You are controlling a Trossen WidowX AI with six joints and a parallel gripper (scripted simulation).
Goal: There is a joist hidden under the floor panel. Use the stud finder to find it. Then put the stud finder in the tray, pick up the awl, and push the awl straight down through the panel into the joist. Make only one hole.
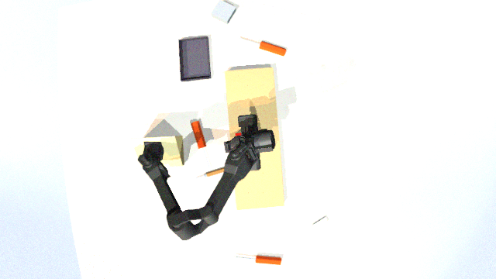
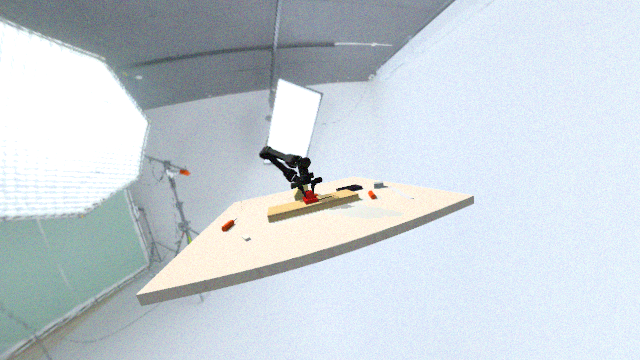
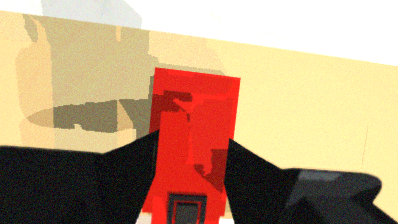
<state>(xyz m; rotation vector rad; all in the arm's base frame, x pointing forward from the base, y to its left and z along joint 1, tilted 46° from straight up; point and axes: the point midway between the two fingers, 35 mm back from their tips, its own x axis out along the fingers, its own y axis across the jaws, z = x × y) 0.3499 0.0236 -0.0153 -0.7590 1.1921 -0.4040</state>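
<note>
Right now my gripper tip is 24 cm past the dark grey tray, 31 cm to the right of it and 5 cm above it. Also, from my gripper tip: red stud finder: 2 cm behind, 2 cm above; then pale grey block: 13 cm behind, 50 cm to the left, 5 cm below; then awl: 17 cm behind, 13 cm to the right, 6 cm below.
</note>
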